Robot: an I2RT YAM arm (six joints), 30 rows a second.
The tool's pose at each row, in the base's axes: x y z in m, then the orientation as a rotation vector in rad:
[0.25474, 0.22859, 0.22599, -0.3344, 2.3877, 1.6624]
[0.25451, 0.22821, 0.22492, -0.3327, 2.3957, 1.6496]
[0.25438, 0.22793, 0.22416, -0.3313, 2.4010, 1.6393]
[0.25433, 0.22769, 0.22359, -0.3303, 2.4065, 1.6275]
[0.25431, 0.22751, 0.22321, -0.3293, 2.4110, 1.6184]
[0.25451, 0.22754, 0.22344, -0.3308, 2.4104, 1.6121]
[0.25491, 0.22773, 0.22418, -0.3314, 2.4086, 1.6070]
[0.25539, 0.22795, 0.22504, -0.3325, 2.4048, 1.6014]
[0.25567, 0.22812, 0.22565, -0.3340, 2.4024, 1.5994]
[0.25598, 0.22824, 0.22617, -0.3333, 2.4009, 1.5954]
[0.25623, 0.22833, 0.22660, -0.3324, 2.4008, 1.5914]
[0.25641, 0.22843, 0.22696, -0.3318, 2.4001, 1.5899]
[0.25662, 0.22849, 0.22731, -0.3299, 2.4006, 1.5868]
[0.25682, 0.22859, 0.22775, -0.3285, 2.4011, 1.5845]
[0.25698, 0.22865, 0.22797, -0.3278, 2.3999, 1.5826]
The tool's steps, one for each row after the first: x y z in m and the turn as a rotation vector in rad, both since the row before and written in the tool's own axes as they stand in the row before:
[0.00056, -0.00101, 0.00000, 0.0103, 0.0002, 0.0002]
[0.00037, -0.00073, 0.00000, 0.0080, -0.0006, -0.0004]
[0.00023, -0.00057, -0.00002, 0.0089, -0.0007, -0.0010]
[0.00015, -0.00039, -0.00003, 0.0070, -0.0005, -0.0005]
[-0.00026, 0.00015, -0.00005, 0.0036, -0.0019, -0.0033]
[-0.00062, 0.00060, -0.00008, 0.0026, -0.0028, -0.0030]
[-0.00074, 0.00069, -0.00009, 0.0023, -0.0041, -0.0044]
[-0.00047, 0.00051, -0.00005, 0.0004, -0.0017, -0.0027]
[-0.00047, 0.00040, -0.00006, 0.0021, -0.0027, -0.0018]
[-0.00038, 0.00033, -0.00006, 0.0025, -0.0018, -0.0010]
[-0.00029, 0.00029, -0.00003, 0.0008, -0.0013, -0.0006]
[-0.00031, 0.00026, -0.00006, 0.0022, -0.0016, 0.0001]
[-0.00034, 0.00036, -0.00006, 0.0017, -0.0011, 0.0001]
[-0.00023, 0.00016, -0.00002, 0.0009, -0.0018, -0.0009]

